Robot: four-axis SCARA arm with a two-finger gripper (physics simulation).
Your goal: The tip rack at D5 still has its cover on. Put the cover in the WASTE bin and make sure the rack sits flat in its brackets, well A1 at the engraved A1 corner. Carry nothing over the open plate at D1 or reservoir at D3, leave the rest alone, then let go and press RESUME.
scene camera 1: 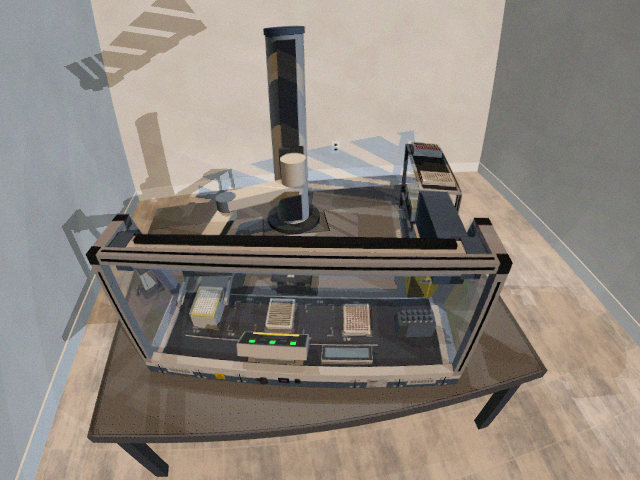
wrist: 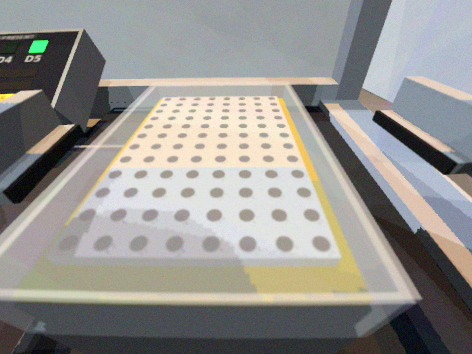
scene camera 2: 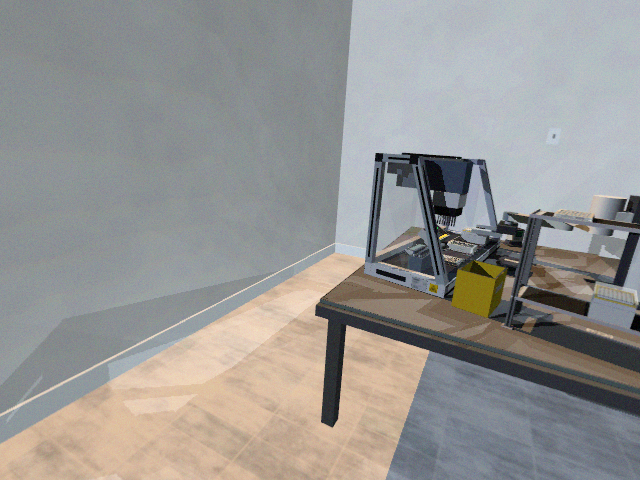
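Where they show: gripper, fingertip midpoint: (scene camera 1: pixel 202 303) (wrist: pixel 233 104) (scene camera 2: pixel 474 228); arm's base, origin of the base link: (scene camera 1: pixel 293 218).
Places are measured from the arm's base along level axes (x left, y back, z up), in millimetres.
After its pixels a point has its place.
Note:
The tip rack (scene camera 1: pixel 206 308) (wrist: pixel 216 183) is at the left of the deck in scene camera 1, with white tips holder and yellow edge. A clear cover (wrist: pixel 210 298) is over it. My gripper (wrist: pixel 233 104) {x -360, y -635, z 132 mm} is open and empty; its dark pads flank the cover, with a narrower gap at left than right. Whether the rack sits flat is unclear, and the A1 engraving does not show in the wrist view. The yellow WASTE bin (scene camera 1: pixel 419 285) (scene camera 2: pixel 469 291) {x 525, y -595, z 83 mm} stands outside the frame. The reservoir (scene camera 1: pixel 280 314) {x -105, y -669, z 80 mm} and open plate (scene camera 1: pixel 356 319) lie right of the rack. RESUME is not readable.
The D5 lamp (wrist: pixel 38 46) {x -195, y -814, z 139 mm} glows green on the sloped status panel (scene camera 1: pixel 272 348). A dark tube block (scene camera 1: pixel 415 323) stands at the deck's right. The enclosure frame (scene camera 1: pixel 299 261) {x -48, y -917, z 508 mm} (scene camera 2: pixel 373 211) {x 401, y -991, z 282 mm} surrounds the deck, with a pipetting head (scene camera 2: pixel 448 178) {x 379, y -732, z 435 mm} hanging inside. A shelf rack (scene camera 2: pixel 521 263) {x 576, y -475, z 222 mm} stands beyond the bin.

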